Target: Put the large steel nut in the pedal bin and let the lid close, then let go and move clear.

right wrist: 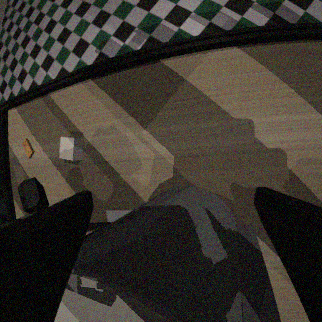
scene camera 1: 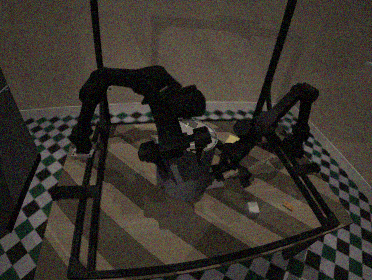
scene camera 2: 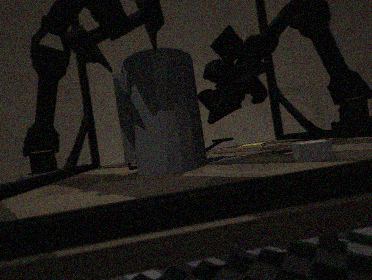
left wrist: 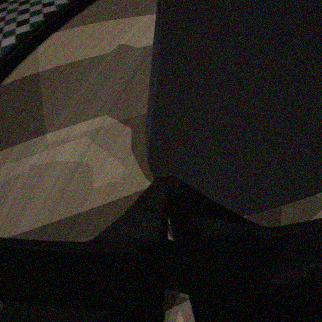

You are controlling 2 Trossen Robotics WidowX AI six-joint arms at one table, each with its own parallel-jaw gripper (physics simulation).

My left gripper is shut, with nothing in its grasp. Also in view: a small pale cube. My right gripper is open, with nothing in its grasp. Also in view: a pale round lid and a bin wall.
My left gripper is seen too in scene camera 1 and in the left wrist view. My right gripper is seen too in the right wrist view and in scene camera 1.
